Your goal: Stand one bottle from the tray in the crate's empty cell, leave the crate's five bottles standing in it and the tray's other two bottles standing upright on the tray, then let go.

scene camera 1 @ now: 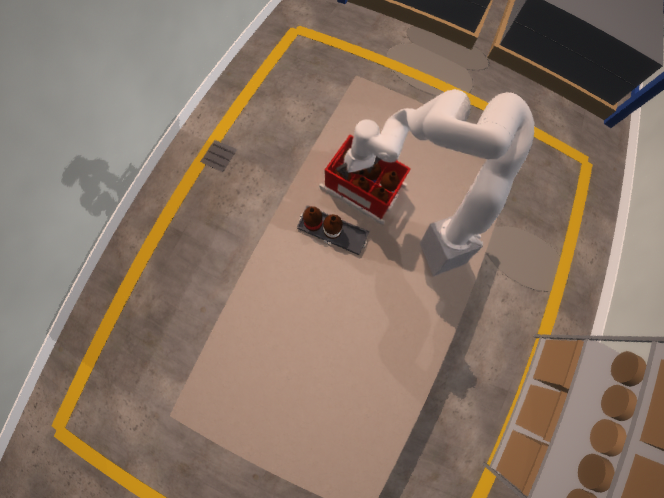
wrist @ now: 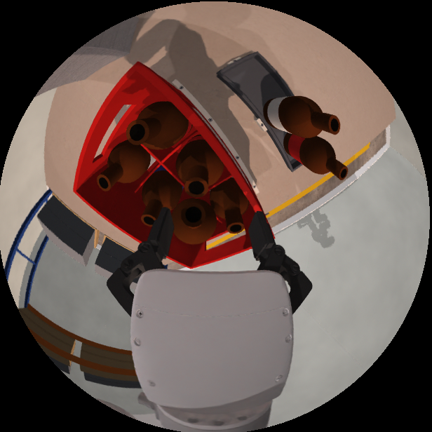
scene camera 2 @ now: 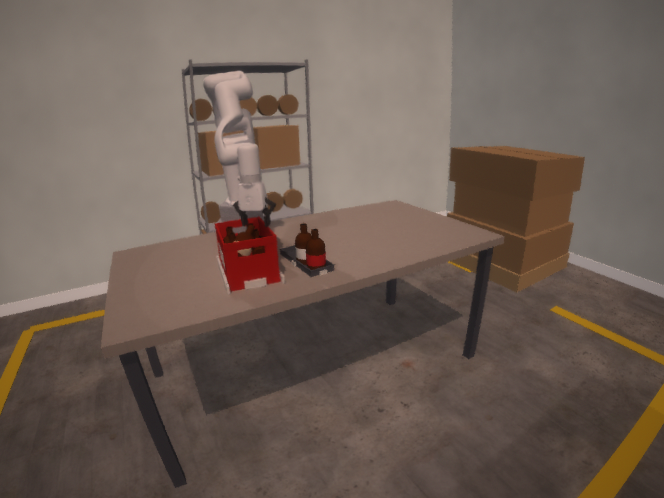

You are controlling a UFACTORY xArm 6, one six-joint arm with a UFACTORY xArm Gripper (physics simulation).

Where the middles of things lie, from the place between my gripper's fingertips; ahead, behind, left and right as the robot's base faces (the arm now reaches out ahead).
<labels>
My gripper is now 7 cm to the left of the cream-labelled bottle [wrist: 194, 220], 6 cm above it and 3 cm short of it.
</labels>
